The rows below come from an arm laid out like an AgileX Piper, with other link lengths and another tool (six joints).
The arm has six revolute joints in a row. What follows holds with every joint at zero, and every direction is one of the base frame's.
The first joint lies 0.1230 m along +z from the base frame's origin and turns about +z.
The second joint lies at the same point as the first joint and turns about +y.
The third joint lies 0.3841 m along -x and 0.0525 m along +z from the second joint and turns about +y.
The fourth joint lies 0.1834 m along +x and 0.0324 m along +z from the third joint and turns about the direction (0.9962, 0, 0.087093).
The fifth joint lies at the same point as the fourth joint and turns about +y.
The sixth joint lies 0.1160 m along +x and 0.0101 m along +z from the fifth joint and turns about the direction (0.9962, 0, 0.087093).
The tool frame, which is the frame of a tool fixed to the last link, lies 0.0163 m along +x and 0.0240 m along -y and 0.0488 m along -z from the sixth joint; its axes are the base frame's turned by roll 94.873, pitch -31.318 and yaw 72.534 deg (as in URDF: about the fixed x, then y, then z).
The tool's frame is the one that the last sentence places.
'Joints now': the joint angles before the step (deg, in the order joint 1, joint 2, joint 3, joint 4, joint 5, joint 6). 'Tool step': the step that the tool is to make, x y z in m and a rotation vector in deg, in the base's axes. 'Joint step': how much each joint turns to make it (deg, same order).
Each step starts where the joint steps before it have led.
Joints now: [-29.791 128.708 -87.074 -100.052 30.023 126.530]
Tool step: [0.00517 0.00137 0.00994 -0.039 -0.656 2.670]
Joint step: [0.000 -0.766 -1.312 0.636 -2.559 -2.227]
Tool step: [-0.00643 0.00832 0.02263 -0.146 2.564 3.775]
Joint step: [0.254 -3.033 -0.295 7.637 -2.737 -11.930]
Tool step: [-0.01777 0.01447 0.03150 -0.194 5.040 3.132]
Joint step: [0.700 -4.624 0.030 16.003 0.113 -21.422]
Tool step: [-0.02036 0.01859 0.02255 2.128 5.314 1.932]
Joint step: [0.837 -4.027 0.160 17.363 3.100 -20.514]
